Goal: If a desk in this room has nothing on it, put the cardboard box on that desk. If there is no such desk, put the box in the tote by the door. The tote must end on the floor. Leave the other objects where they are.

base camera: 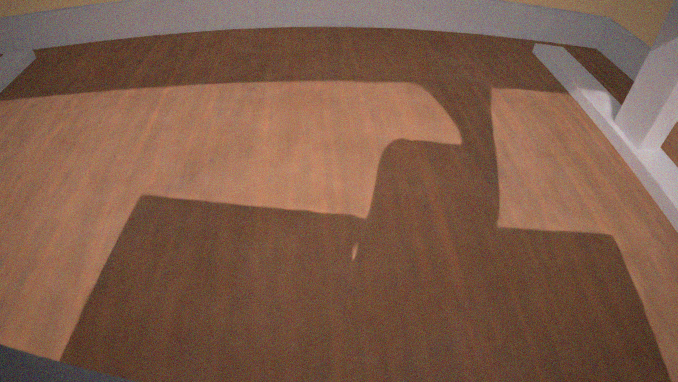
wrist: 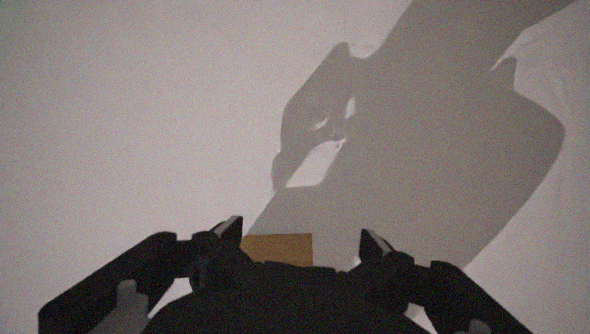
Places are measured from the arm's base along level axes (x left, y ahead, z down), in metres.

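Pixels of known places: gripper, between the fingertips: (wrist: 300, 235).
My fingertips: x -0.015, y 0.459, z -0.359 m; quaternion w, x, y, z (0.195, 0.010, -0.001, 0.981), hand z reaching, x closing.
Note:
Behind a point stands the place of what it marks.
In the wrist view the cardboard box (wrist: 280, 249) {y 0.441, x -0.007, z -0.355 m} shows as a tan-brown patch at the lower middle, on a pale flat surface (wrist: 125, 125) {y 0.459, x 0.171, z -0.323 m}. Its lower part is hidden behind the gripper's dark body. My gripper (wrist: 300, 235) {y 0.459, x -0.014, z -0.359 m} is open, with its fingertips wide apart. The visible part of the box lies between the fingertips in this view, nearer the left one, with a gap to the right one. Whether the fingers are level with the box or above it, I cannot tell. The tote and the door do not show in either view.
In the base view a white leg (base camera: 650, 95) {y 0.604, x -0.470, z 0.287 m} rises from a white foot bar (base camera: 590, 95) {y 0.732, x -0.452, z 0.372 m} at the right. Part of another pale bar (base camera: 15, 67) {y 0.713, x 0.737, z 0.378 m} shows at the far left. A grey baseboard (base camera: 320, 14) {y 0.953, x 0.092, z 0.367 m} runs along the wall ahead. Shadows of the arm and base fall on the wooden floor (base camera: 225, 145) {y 0.510, x 0.171, z 0.397 m}.

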